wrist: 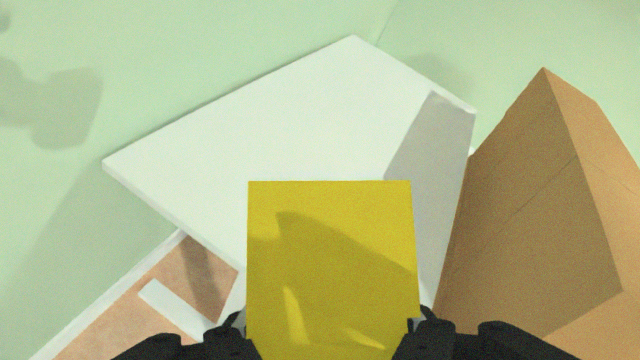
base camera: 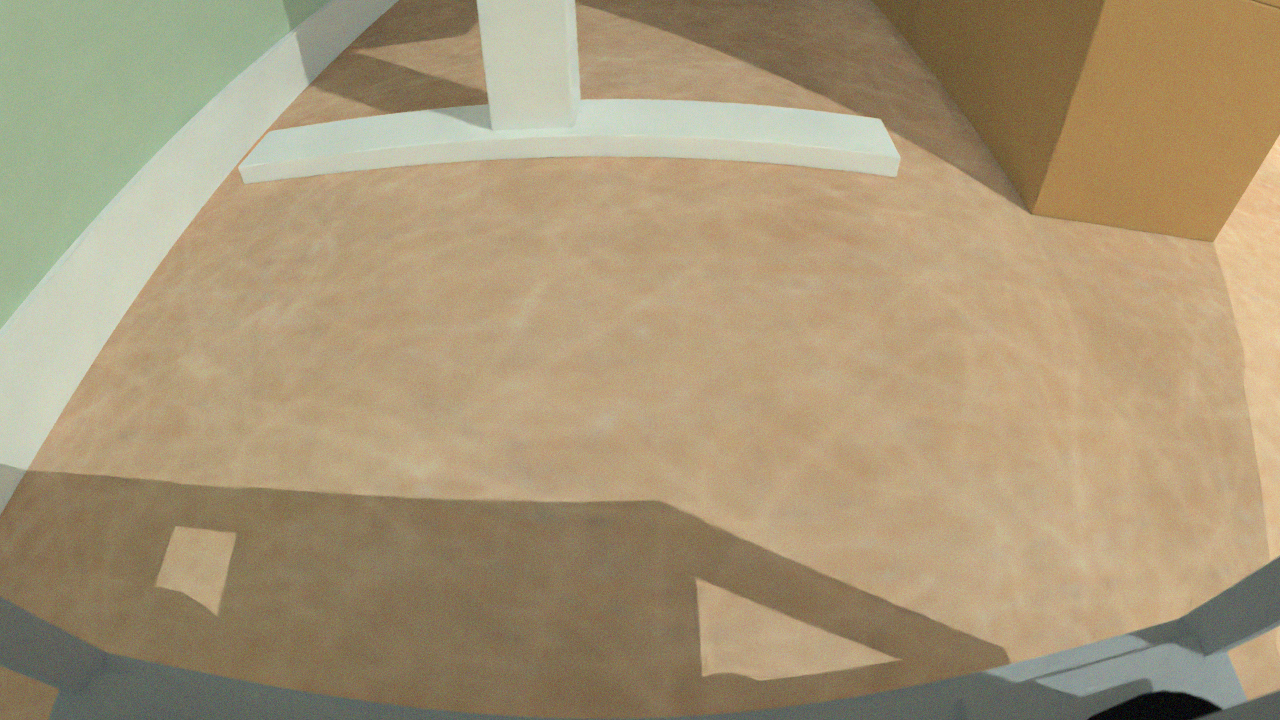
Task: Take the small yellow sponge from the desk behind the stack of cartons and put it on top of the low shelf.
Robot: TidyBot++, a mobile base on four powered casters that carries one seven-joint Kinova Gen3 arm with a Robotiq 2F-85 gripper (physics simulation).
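Places are measured from the arm's base along level axes (x up, y ahead, z left), in centimetres.
Pixels of known places: gripper, fingertip midpoint: [wrist: 329,319].
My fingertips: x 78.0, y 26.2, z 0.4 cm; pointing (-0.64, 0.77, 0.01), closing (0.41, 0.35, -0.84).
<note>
Behind a point stands the place of what it marks.
The yellow sponge [wrist: 332,260] @(x 82.3, y 25.5, z 2.0 cm) is held between the fingers at the lower middle of the wrist view. My gripper [wrist: 329,319] @(x 78.0, y 26.2, z 0.4 cm) is shut on it, with one black finger on each side. Beyond the sponge stands the white desk [wrist: 280,130] @(x 32.4, y 100.7, z 24.4 cm), its bare top showing partly in shadow; its white leg and foot [base camera: 402,138] show at the top of the base camera view. The carton stack [base camera: 1154,125] @(x -26.7, y 57.9, z -51.4 cm) [wrist: 535,215] @(x 53.1, y 95.1, z -42.4 cm) stands to the right of the desk in both views. The low shelf does not show in either view.
A green wall [base camera: 107,107] @(x -23.0, y 60.5, z 50.3 cm) [wrist: 165,55] @(x 50.4, y 78.2, z 49.0 cm) with a white baseboard [base camera: 116,259] @(x -34.9, y 51.3, z 49.6 cm) runs along the left and behind the desk. Tan floor [base camera: 626,340] @(x -39.6, y 42.3, z 0.5 cm) lies between the base and the desk foot. The cartons' near corner reaches the floor at the upper right of the base camera view.
</note>
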